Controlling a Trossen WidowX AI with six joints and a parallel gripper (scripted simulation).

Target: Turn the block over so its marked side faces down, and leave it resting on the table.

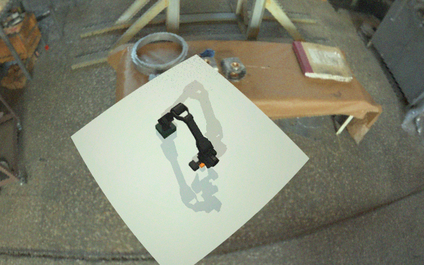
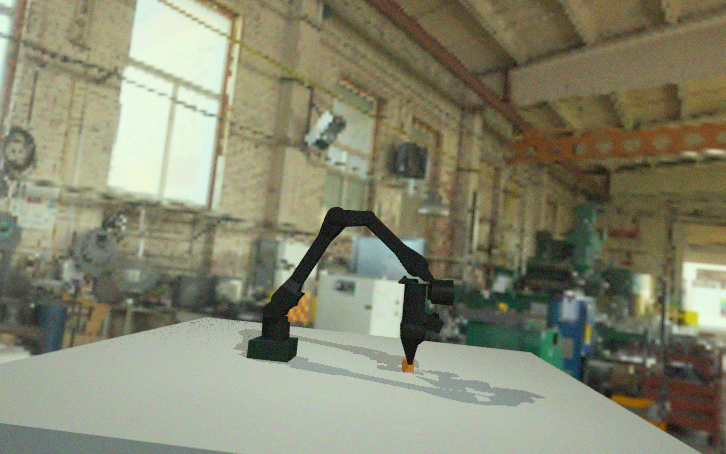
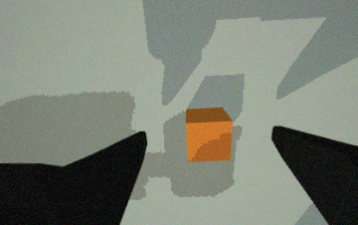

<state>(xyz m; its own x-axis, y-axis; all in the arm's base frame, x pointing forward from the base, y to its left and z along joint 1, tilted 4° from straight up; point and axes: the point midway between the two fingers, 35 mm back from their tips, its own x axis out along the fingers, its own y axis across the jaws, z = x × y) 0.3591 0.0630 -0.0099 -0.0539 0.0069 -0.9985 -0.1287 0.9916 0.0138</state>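
Right now the orange block is 10 mm behind my gripper tip and 10 mm below it.
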